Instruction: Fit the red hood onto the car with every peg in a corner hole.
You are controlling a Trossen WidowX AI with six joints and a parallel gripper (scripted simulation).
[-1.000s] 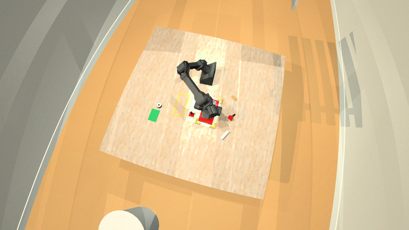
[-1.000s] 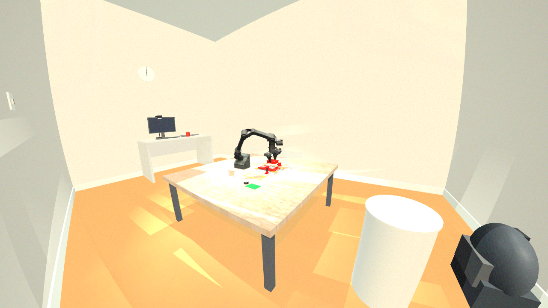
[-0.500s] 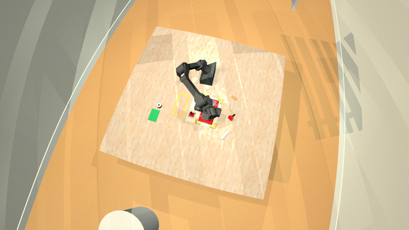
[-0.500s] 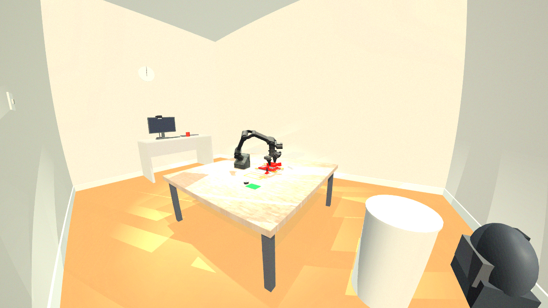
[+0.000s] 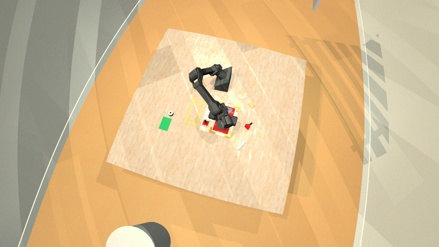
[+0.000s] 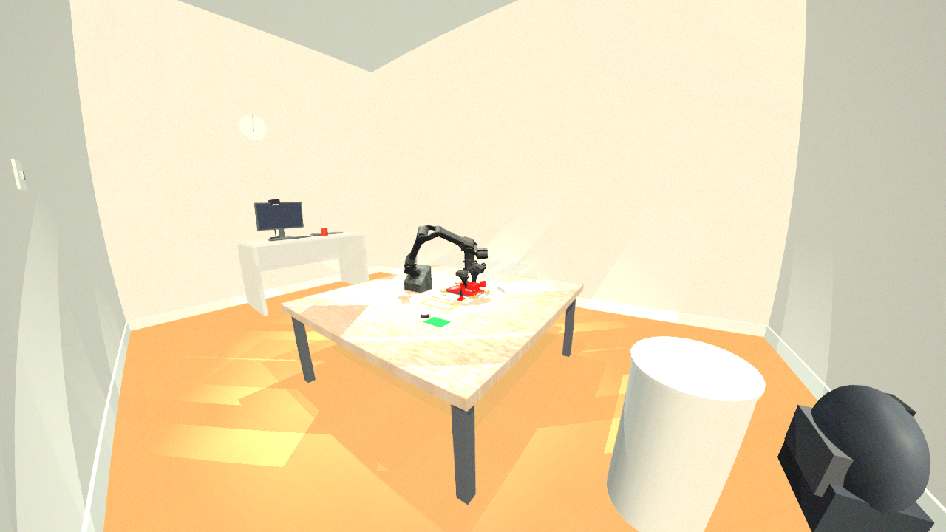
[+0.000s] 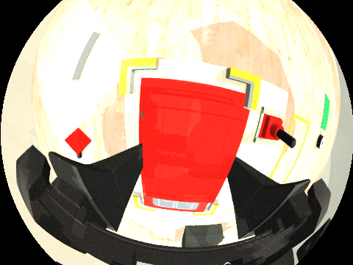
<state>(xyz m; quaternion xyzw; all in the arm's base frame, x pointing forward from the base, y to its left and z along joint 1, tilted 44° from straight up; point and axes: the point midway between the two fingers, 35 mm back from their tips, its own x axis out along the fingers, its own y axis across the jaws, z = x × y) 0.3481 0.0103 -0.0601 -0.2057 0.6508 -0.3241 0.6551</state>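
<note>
The white-labelled block lies 30 mm below my gripper tip. The rest, counted from my gripper tip: white bar 130 mm ahead, 150 mm to the left, 40 mm below; then red hood 10 mm above; then orange block 190 mm behind, 190 mm to the left, 50 mm below.
</note>
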